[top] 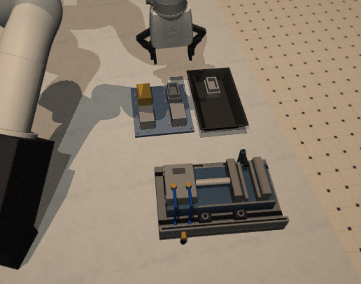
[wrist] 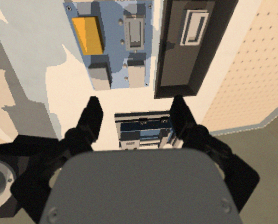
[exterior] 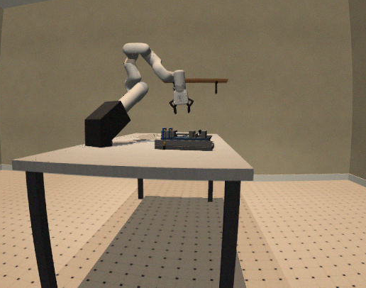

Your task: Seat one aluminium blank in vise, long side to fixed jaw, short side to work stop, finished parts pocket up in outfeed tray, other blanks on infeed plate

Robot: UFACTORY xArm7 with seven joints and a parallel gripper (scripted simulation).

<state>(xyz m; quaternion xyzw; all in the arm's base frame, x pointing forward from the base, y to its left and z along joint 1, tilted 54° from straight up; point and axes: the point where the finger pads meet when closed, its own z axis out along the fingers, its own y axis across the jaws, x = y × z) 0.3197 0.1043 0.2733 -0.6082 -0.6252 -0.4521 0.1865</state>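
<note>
Now: hand 8 cm past the brass blank, 3 cm to the right of it and 18 cm above it. Round my hand: hosed end block (4 cm ahead, 30 cm to the right, 13 cm below).
</note>
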